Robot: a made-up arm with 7 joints. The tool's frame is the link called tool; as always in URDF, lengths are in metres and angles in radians.
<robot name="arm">
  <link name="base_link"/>
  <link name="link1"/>
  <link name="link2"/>
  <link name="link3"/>
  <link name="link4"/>
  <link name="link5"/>
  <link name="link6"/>
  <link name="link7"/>
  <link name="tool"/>
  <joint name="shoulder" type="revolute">
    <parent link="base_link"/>
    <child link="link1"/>
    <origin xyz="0 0.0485 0" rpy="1.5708 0 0"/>
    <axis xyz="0 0 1"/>
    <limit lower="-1.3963" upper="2" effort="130" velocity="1.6"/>
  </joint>
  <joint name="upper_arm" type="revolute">
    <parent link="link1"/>
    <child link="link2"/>
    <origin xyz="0 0 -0.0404" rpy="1.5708 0 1.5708"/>
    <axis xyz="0 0 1"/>
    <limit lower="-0.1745" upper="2" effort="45" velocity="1.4"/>
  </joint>
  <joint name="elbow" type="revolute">
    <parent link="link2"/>
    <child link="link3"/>
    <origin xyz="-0.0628 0 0" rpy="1.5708 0 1.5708"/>
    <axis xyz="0 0 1"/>
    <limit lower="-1.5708" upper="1.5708" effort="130" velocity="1.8"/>
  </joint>
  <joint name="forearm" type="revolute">
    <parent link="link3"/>
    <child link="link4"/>
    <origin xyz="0 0 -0.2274" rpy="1.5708 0 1.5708"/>
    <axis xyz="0 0 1"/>
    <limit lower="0" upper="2.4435" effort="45" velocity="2.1"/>
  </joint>
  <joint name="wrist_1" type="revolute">
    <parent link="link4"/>
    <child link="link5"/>
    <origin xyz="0 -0.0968 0" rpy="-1.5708 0 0"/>
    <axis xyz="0 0 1"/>
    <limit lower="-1.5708" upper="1.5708" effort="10" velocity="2.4"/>
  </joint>
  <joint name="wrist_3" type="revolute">
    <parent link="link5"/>
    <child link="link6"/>
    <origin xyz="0 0 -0.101" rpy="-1.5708 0 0"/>
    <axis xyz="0 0 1"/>
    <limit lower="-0.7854" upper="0.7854" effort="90" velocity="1.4"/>
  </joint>
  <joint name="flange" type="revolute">
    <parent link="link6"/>
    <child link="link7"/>
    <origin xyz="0 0 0" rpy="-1.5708 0 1.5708"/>
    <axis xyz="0 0 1"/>
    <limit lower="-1.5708" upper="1.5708" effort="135" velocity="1.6"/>
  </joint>
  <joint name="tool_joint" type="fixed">
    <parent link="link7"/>
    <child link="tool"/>
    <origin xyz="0 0 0" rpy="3.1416 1.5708 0"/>
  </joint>
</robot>
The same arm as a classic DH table. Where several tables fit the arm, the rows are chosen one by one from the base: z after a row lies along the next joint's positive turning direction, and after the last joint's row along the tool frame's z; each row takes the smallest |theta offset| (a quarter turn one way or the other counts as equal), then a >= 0, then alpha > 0; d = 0 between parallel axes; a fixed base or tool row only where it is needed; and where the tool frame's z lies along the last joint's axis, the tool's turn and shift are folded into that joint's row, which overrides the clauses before.
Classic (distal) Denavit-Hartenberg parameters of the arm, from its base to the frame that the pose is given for. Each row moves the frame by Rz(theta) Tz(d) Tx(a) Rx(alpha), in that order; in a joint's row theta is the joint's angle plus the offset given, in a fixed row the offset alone. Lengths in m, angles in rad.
base (fixed): a 0, alpha 1.5708, d 0, theta0 0
shoulder: a 0, alpha 1.5708, d -0.0889, theta0 1.5708
upper_arm: a 0, alpha 1.5708, d 0, theta0 1.5708
elbow: a 0, alpha 1.5708, d -0.2902, theta0 1.5708
forearm: a 0, alpha -1.5708, d 0, theta0 0
wrist_1: a 0, alpha -1.5708, d -0.1978, theta0 0
wrist_3: a 0, alpha 1.5708, d 0, theta0 -1.5708
flange: a 0, alpha 1.5708, d 0, theta0 1.5708
tool (fixed): a 0, alpha 0, d 0, theta0 -1.5708
Joint limits (rad, base to tool): -1.3963..2 -0.1745..2 -1.5708..1.5708 0..2.4435 -1.5708..1.5708 -0.7854..0.7854 -1.5708..1.5708

